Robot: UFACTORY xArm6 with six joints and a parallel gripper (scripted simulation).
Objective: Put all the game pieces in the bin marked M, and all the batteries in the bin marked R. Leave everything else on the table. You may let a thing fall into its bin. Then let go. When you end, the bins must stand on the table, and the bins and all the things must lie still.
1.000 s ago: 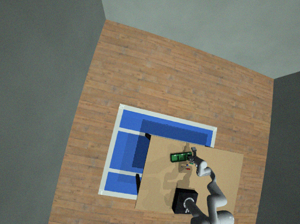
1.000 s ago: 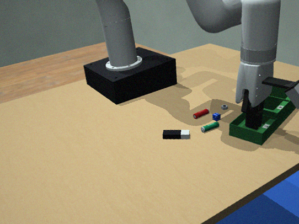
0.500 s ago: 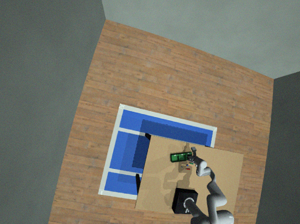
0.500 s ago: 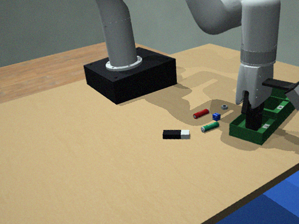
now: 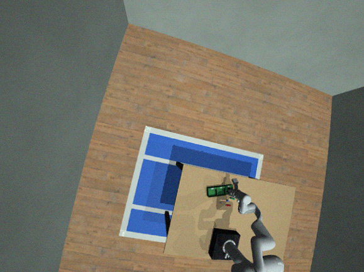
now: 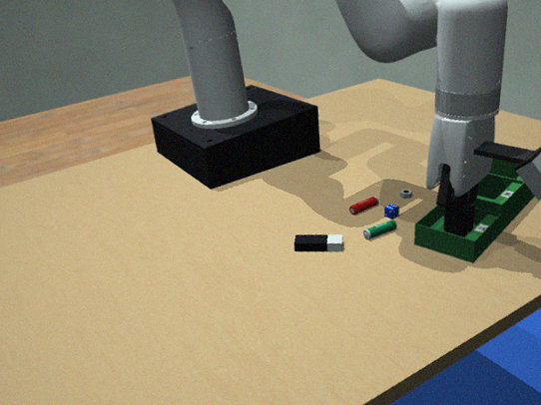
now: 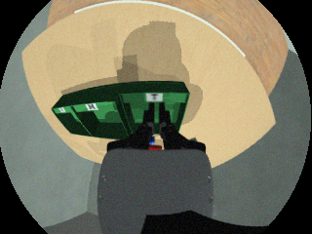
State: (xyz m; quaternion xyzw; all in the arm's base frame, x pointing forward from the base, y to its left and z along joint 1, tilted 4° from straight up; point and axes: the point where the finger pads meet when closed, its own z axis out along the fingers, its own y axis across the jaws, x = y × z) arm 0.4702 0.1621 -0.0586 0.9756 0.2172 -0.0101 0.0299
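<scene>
The three joined green bins lies 80 mm to the left of my hand, 40 mm behind it and 10 mm below it. Also, from my hand: grey nut: 150 mm behind, 30 mm below, 20 mm to the left; then green battery: 80 mm to the right, 70 mm behind, 30 mm below; then blue die: 110 mm behind, 40 mm to the right, 30 mm below.
</scene>
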